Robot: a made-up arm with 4 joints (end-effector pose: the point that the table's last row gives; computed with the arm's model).
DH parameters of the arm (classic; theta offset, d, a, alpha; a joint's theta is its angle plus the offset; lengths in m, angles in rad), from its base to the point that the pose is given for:
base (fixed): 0 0 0 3.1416
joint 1: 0 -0.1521 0.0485 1.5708
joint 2: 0 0.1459 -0.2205 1.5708
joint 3: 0 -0.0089 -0.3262 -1.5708
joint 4: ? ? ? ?
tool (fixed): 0 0.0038 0 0
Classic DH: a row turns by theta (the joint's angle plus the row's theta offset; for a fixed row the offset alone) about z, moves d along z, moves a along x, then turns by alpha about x.
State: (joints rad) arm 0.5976 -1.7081 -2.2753 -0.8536
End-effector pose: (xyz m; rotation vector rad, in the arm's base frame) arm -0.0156 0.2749 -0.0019 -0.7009 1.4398 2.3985
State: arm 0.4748 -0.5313 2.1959 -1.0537
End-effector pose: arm -0.1925 0.0890 0.3140 0.3540 -0.8880 1.8294
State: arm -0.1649 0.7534 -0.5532 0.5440
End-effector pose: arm -0.2789 0.1517 0.1972 -0.1645 1.2436 -0.4474
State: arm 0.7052 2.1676 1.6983 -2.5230
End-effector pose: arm -0.0664 -0.5242 0.1972 1.1564 -0.7362 -1.7905
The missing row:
joint 4: 0 0.0273 0.3204 1.5708
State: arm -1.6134 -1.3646 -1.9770 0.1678
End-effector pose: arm -0.1467 0.0605 -0.0475 1.3650 0.4456 -0.1931
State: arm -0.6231 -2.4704 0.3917 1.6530
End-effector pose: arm 0.5349 0.4312 0.0653 -0.0912 -0.8814 0.3923
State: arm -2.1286 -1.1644 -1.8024 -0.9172
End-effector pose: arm -0.1005 -0.3498 0.1002 1.0920 -0.3715 -0.2185
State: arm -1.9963 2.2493 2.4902 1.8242
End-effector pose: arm 0.2138 -0.1808 0.2881 0.2773 -0.6786 -0.8008
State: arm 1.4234 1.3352 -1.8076 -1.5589
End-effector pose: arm 0.4992 -0.2534 0.3390 -1.6060 1.1548 -1.2003
